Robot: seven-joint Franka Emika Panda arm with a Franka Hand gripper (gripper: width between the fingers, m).
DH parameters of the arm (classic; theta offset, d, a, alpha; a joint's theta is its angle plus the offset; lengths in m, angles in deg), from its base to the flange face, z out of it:
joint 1: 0 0.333 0 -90
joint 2: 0 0 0 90
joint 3: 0 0.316 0.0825 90
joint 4: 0 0 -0.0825 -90
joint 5: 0 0.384 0 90
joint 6: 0 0 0.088 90
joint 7: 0 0.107 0 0
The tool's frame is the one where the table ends.
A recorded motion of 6 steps. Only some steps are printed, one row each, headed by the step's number.
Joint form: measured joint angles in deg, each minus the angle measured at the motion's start. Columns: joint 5, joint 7, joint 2, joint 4, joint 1, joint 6, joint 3.
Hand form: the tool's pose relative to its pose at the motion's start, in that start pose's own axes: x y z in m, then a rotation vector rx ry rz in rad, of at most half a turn. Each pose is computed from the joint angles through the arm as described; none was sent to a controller.
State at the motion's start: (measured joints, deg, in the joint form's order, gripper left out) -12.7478 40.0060 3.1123 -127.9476 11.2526 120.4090 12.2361
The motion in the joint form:
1: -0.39 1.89 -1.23 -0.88 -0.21 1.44 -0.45
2: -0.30 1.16 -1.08 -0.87 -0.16 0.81 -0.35
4: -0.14 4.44 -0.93 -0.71 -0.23 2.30 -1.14
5: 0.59 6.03 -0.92 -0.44 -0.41 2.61 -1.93
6: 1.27 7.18 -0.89 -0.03 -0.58 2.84 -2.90
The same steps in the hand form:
1: 0.0010 0.0069 -0.0046 0.0115 0.0272 0.0423
2: -0.0005 0.0061 -0.0027 0.0043 0.0164 0.0273
4: 0.0062 0.0103 -0.0036 0.0244 0.0306 0.1005
5: 0.0117 0.0166 -0.0045 0.0389 0.0269 0.1523
6: 0.0185 0.0243 -0.0059 0.0529 0.0239 0.1993

